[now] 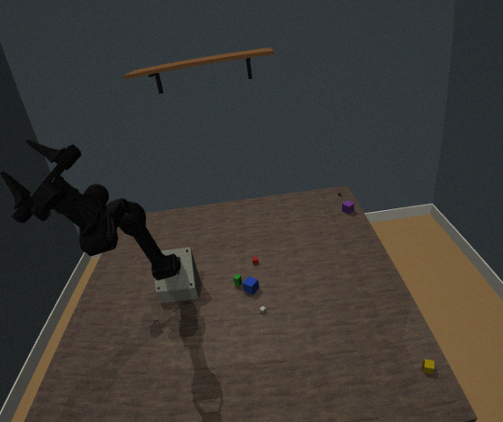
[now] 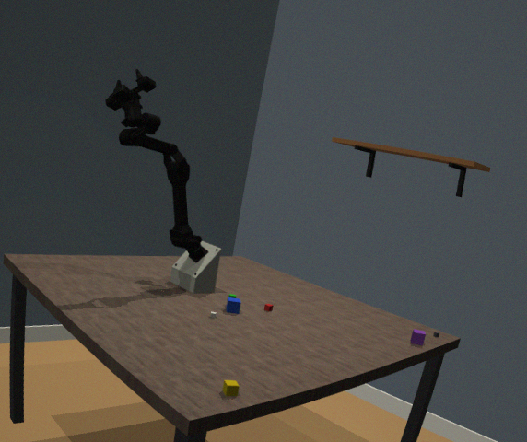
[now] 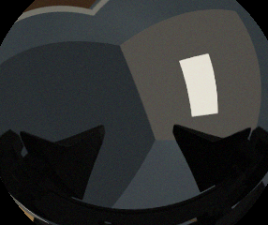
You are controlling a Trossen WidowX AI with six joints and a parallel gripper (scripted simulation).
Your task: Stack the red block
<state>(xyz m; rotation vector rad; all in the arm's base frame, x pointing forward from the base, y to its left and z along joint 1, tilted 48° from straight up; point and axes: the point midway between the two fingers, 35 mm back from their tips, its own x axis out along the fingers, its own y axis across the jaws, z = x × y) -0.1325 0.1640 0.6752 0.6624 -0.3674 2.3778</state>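
The red block lies 74 cm below my gripper tip, 53 cm to the left of it and 36 cm ahead of it. From my gripper tip the other things lie so: yellow cube: 90 cm ahead, 74 cm below, 1 cm to the right; blue cube: 73 cm below, 37 cm to the left, 36 cm ahead; white cube: 74 cm below, 40 cm ahead, 26 cm to the left.
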